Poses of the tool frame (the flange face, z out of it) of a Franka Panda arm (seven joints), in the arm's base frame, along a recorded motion.
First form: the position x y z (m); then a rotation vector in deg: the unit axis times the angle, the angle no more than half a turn.
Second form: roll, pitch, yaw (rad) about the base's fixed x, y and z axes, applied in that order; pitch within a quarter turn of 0, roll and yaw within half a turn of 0; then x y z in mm. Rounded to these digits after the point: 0 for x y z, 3 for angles.
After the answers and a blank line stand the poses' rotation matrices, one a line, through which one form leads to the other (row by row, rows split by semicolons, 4 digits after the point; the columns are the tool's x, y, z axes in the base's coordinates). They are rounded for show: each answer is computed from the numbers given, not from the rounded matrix.
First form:
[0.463 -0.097 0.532 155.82 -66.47 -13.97]
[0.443 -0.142 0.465 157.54 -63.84 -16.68]
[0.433 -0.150 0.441 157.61 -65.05 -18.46]
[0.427 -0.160 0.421 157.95 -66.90 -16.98]
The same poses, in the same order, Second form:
[2.916 0.082 -0.816 463 -97 532]
[2.918 0.120 -0.783 443 -142 465]
[2.921 0.141 -0.799 433 -150 441]
[2.941 0.129 -0.814 427 -160 421]

0.6831 -0.6972 -0.2176; -0.7258 -0.6812 -0.0957; -0.0815 0.2233 -0.9713
0.7034 -0.6695 -0.2388; -0.7007 -0.7095 -0.0749; -0.1192 0.2200 -0.9682
0.6908 -0.6774 -0.2528; -0.7092 -0.7029 -0.0546; -0.1407 0.2170 -0.9660
0.6807 -0.6951 -0.2313; -0.7212 -0.6912 -0.0455; -0.1282 0.1978 -0.9718

